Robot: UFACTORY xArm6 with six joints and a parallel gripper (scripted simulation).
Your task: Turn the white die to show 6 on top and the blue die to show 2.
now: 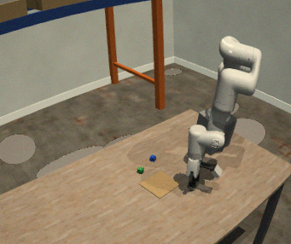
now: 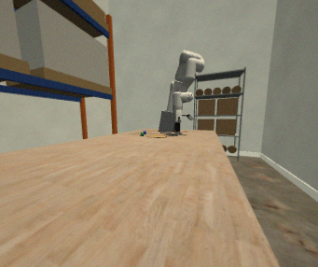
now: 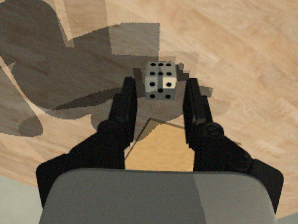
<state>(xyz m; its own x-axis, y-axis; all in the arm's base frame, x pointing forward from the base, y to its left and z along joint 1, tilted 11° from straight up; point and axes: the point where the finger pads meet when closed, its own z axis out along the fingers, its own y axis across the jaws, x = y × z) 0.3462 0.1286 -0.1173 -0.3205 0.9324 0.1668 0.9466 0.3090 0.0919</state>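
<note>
Right now the white die is 40 mm below my hand. Round my hand: blue die 40 mm behind, 290 mm to the right, 40 mm below; then green die 70 mm ahead, 270 mm to the right, 40 mm below; then tan mat 80 mm ahead, 140 mm to the right, 50 mm below.
</note>
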